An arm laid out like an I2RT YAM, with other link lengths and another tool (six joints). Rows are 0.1 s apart.
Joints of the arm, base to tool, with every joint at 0 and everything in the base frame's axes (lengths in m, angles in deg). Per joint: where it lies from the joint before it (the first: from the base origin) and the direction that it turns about. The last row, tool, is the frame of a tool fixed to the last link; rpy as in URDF.
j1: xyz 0 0 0.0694 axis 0 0 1
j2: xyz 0.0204 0.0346 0.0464 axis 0 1 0
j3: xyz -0.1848 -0.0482 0 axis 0 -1 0
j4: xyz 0.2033 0.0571 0.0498 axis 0 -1 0
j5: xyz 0.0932 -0.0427 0.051 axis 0 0 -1
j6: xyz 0.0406 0 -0.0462 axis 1 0 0
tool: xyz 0.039 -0.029 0.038 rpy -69.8 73.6 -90
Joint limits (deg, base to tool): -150..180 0..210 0..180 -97..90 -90..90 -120..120
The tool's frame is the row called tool.
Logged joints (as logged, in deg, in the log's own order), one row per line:
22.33, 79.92, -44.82, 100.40, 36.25, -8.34
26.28, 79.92, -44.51, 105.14, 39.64, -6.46
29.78, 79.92, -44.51, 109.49, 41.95, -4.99
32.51, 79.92, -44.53, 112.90, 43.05, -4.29
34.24, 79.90, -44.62, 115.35, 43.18, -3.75
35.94, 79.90, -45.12, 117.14, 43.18, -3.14
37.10, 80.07, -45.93, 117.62, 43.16, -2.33
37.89, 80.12, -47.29, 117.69, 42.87, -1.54
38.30, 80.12, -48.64, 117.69, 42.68, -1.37
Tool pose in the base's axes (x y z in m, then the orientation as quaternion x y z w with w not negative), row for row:
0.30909, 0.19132, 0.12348, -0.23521, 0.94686, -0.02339, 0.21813
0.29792, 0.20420, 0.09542, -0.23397, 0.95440, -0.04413, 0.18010
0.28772, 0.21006, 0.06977, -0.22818, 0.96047, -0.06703, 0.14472
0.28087, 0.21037, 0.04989, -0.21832, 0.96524, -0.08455, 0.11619
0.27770, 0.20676, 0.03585, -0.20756, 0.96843, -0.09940, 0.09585
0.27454, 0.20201, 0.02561, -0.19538, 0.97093, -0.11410, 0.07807
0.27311, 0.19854, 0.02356, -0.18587, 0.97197, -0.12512, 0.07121
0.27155, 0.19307, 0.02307, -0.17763, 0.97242, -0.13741, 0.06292
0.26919, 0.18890, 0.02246, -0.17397, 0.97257, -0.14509, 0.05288
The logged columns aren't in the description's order. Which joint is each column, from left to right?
Columns, left to right: j6, j3, j4, j2, j1, j5.
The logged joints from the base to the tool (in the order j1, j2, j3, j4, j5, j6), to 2 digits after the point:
36.25, 100.40, 79.92, -44.82, -8.34, 22.33
39.64, 105.14, 79.92, -44.51, -6.46, 26.28
41.95, 109.49, 79.92, -44.51, -4.99, 29.78
43.05, 112.90, 79.92, -44.53, -4.29, 32.51
43.18, 115.35, 79.90, -44.62, -3.75, 34.24
43.18, 117.14, 79.90, -45.12, -3.14, 35.94
43.16, 117.62, 80.07, -45.93, -2.33, 37.10
42.87, 117.69, 80.12, -47.29, -1.54, 37.89
42.68, 117.69, 80.12, -48.64, -1.37, 38.30

